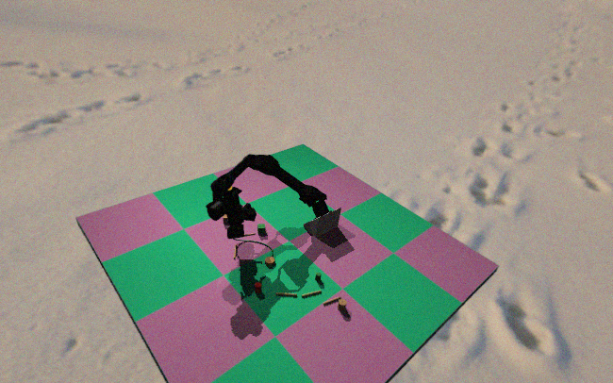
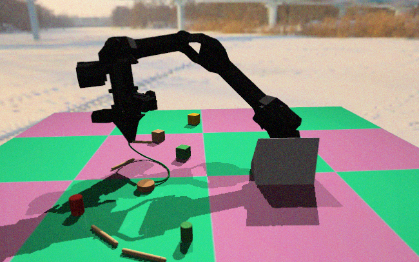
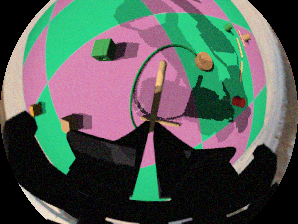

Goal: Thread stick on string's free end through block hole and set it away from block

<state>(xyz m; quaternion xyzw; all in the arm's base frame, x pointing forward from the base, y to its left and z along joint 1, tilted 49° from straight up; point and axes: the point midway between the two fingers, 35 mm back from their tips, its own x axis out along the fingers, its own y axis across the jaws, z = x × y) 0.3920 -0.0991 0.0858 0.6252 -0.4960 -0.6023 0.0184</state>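
Right now the green block is 14 cm behind my gripper tip, 4 cm below it and 2 cm to the right of it. Round my gripper tip: tan wooden block: 17 cm to the right, 6 cm behind, 4 cm below; then thin wooden stick: 1 cm to the left, 1 cm behind; then round wooden button: 15 cm to the left, 5 cm below, 4 cm behind.
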